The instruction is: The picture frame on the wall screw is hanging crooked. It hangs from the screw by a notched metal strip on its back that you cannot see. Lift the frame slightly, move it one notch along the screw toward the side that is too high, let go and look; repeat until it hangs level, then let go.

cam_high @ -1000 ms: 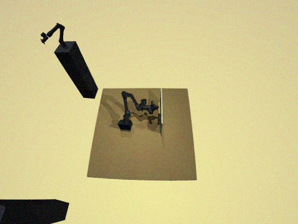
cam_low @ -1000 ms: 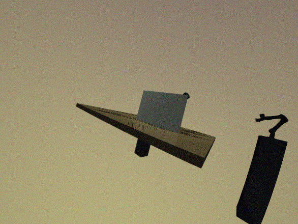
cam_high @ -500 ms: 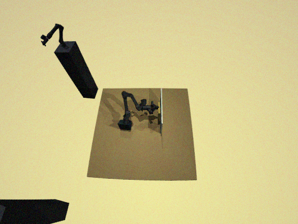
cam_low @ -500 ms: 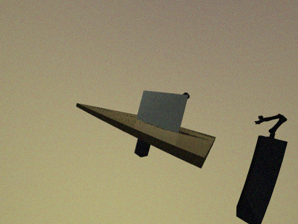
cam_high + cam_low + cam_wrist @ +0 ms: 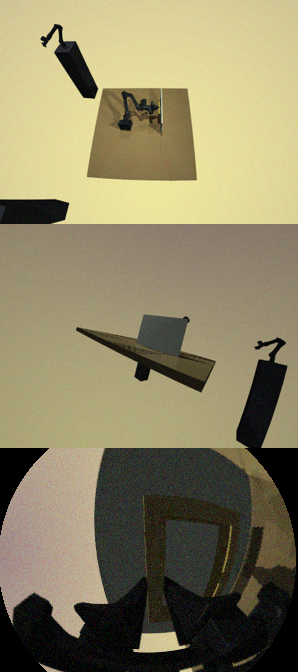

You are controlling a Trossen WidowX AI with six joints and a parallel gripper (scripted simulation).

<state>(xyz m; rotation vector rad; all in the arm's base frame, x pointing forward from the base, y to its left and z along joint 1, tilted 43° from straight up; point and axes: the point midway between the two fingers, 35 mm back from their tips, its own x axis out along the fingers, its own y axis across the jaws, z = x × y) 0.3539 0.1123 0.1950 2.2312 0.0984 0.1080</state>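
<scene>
Now: the yellow picture frame 50 mm below my gripper tip, 10 mm to the right of it and 10 mm ahead of it. Round my gripper tip: thin upright wall: 70 mm below, 20 mm ahead, 10 mm to the right.
</scene>
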